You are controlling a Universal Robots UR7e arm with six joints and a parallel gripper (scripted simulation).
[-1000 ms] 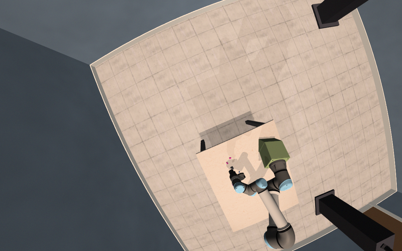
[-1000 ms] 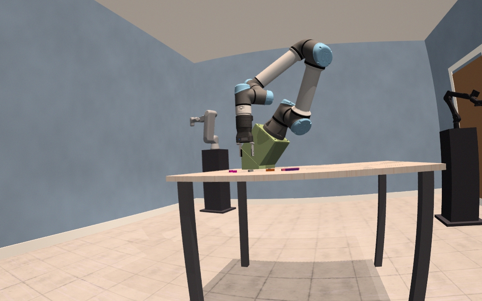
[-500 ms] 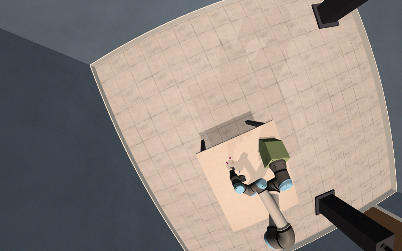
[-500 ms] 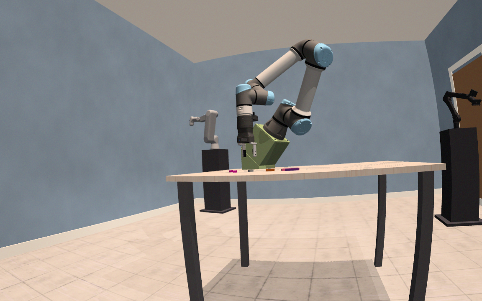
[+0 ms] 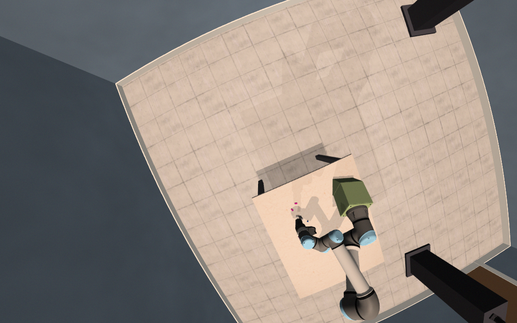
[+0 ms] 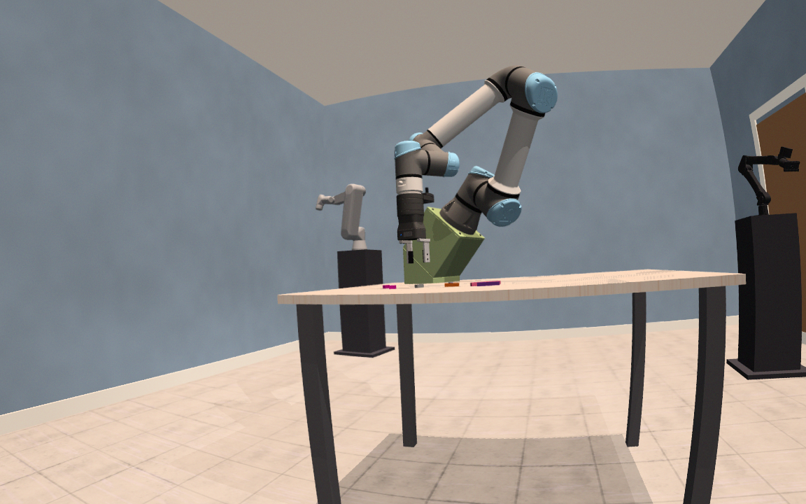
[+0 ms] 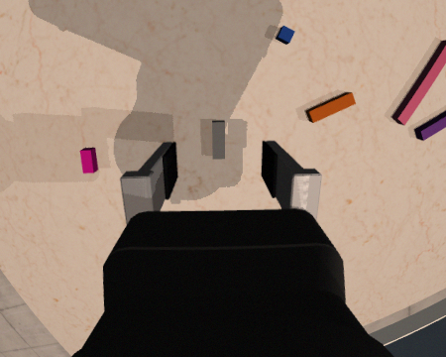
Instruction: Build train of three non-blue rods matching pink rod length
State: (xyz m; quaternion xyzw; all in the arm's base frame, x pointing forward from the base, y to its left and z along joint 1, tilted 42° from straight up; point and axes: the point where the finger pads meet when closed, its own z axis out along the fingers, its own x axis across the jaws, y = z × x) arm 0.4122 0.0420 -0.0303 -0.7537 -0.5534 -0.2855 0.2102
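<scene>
The grey rod is 80 mm below my hand. Also, from my hand: orange rod (100 mm to the left, 80 mm below); small blue rod (70 mm behind, 70 mm to the left, 80 mm below); pink rod (10 mm behind, 190 mm to the left, 80 mm below).
</scene>
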